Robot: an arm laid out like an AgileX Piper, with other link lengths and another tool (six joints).
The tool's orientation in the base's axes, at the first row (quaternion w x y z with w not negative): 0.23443, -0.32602, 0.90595, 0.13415
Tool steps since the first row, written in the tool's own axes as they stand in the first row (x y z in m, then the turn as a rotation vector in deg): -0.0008, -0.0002, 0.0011, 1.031, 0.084, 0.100; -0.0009, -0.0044, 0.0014, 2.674, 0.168, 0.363; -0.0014, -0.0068, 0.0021, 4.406, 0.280, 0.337; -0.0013, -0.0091, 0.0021, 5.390, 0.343, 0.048; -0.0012, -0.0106, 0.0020, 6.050, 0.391, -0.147
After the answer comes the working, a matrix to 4 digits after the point.
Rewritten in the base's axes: 0.0010, 0.0007, -0.0005, -0.720, -0.441, -0.606; 0.0040, -0.0023, -0.0011, -1.799, -1.141, -1.665; 0.0061, -0.0035, -0.0017, -3.054, -1.982, -2.520; 0.0075, -0.0053, -0.0019, -3.860, -2.568, -2.771; 0.0084, -0.0065, -0.0020, -4.404, -2.958, -2.938
The tool's axes in the first row as the columns of a matrix, in the base's axes (rounded; the answer above uses it unrounded):
-0.6775, -0.6536, 0.3373
-0.5278, 0.7514, 0.3959
-0.5122, 0.0902, -0.8541

